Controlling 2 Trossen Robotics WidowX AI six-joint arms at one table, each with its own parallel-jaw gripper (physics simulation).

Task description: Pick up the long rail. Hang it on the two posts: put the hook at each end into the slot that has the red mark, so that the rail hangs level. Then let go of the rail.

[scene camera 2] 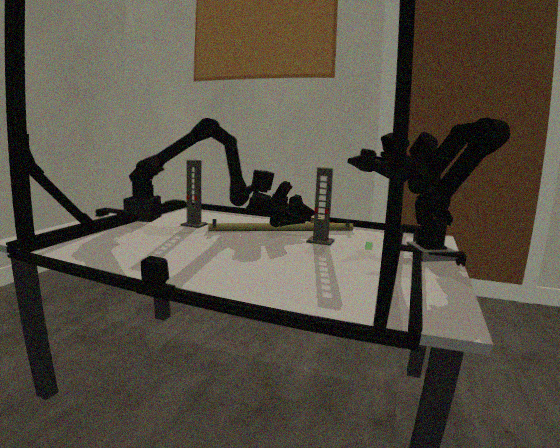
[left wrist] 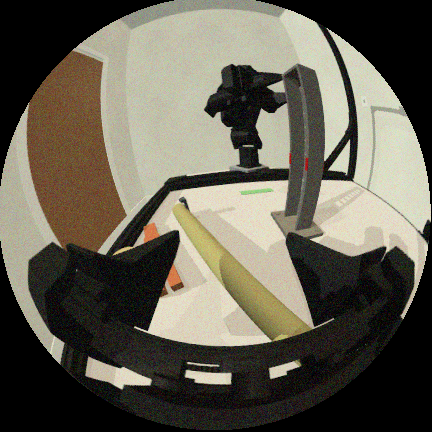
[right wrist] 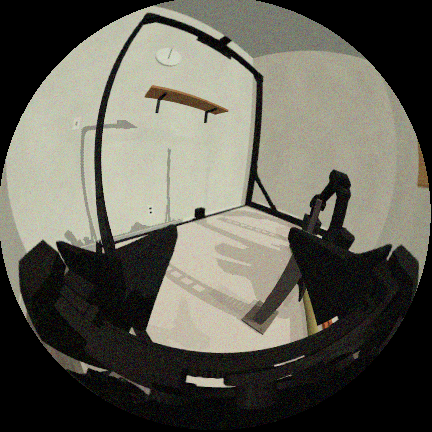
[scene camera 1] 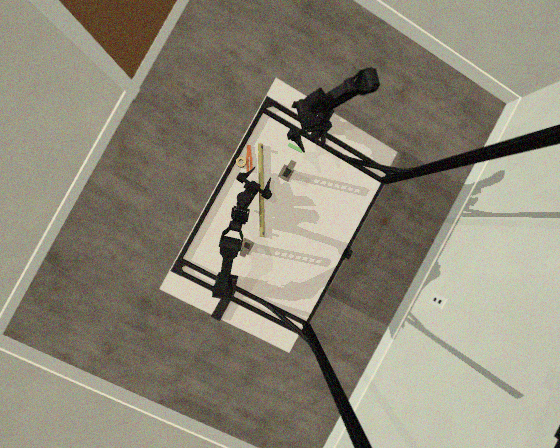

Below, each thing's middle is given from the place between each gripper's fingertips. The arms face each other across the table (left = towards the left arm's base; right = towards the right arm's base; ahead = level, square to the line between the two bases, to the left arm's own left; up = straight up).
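Labels:
My right gripper: 220 mm above the long olive rail (scene camera 2: 214, 226), 120 mm short of it, 240 mm to the right of it.
My left hand: 30 mm past the rail, 80 mm to the right of it, 30 mm above it.

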